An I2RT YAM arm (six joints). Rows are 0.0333 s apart.
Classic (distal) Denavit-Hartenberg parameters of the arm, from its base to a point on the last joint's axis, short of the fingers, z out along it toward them. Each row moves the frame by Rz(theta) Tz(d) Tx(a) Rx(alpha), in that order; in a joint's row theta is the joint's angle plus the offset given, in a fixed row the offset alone. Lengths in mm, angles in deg.
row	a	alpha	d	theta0
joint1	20	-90	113.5	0
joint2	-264	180	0	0
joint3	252.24	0	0	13.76
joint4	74	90	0	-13.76
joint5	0	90	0	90
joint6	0	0	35.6	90
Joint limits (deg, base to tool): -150..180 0..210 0..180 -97..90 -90..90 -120..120
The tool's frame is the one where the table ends.
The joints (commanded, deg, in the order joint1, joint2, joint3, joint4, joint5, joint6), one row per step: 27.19 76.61 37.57 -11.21 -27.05 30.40; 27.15 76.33 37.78 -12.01 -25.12 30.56; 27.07 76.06 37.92 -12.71 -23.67 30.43; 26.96 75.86 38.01 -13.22 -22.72 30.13; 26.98 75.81 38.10 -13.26 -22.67 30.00; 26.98 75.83 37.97 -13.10 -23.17 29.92; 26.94 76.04 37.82 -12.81 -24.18 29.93; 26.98 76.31 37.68 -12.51 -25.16 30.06; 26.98 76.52 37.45 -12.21 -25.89 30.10; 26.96 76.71 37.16 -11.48 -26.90 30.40; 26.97 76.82 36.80 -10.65 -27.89 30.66; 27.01 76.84 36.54 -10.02 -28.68 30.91; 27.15 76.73 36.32 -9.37 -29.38 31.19; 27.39 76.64 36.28 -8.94 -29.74 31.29; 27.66 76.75 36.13 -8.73 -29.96 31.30; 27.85 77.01 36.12 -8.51 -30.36 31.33
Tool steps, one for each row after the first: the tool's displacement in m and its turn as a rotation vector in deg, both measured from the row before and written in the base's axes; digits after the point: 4 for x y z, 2 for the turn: 0.0002 -0.0013 0.0009 -1.42 -0.30 -1.38; 0.0000 -0.0013 0.0007 -1.17 -0.34 -0.91; 0.0000 -0.0012 0.0005 -0.86 -0.32 -0.49; 0.0001 0.0001 0.0006 -0.03 -0.19 0.08; -0.0003 0.0001 -0.0005 0.32 0.12 0.37; -0.0001 0.0004 -0.0011 0.67 0.42 0.59; -0.0002 0.0007 -0.0013 0.67 0.53 0.56; -0.0004 0.0003 -0.0015 0.46 0.41 0.43; -0.0001 0.0005 -0.0012 0.90 0.33 0.40; -0.0003 0.0005 -0.0011 0.92 0.20 0.46; -0.0004 0.0005 -0.0005 0.77 0.13 0.37; -0.0006 0.0008 0.0002 0.80 -0.04 0.40; -0.0004 0.0012 0.0008 0.49 -0.23 0.41; -0.0008 0.0011 -0.0009 0.13 0.13 0.41; -0.0001 0.0011 -0.0008 0.25 0.21 0.43
